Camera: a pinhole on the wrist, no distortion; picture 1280 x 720 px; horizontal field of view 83.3 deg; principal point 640.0 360.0 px. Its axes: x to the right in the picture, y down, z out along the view. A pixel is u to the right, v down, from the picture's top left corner.
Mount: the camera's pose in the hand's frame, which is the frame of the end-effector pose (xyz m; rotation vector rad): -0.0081 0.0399 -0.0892 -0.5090 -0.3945 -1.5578
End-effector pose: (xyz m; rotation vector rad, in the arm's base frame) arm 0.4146 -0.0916 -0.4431 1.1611 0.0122 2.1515
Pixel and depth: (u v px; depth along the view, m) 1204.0 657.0 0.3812
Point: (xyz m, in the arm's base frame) 0.6417 -0.0959 -0.0882
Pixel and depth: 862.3 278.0 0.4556
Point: 0.6040 -0.3479 -0.1850
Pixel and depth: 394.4 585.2 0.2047
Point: 0.3024 -0.2201 -0.3009
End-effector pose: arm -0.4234 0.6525 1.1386 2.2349 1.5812 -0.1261
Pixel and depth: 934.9 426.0 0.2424
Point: -0.3069 0.5949 0.9997
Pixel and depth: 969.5 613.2 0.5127
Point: -0.1770 0.6377 0.6871
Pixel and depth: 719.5 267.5 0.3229
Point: -0.2288 0.5032 1.0098
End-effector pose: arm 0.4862 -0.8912 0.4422 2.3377 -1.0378 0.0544
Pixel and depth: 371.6 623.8 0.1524
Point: 0.4119 -1.0227 0.5357
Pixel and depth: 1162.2 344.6 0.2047
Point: 0.4386 -0.9910 0.3193
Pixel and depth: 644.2 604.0 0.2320
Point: 0.4182 -1.0882 0.4588
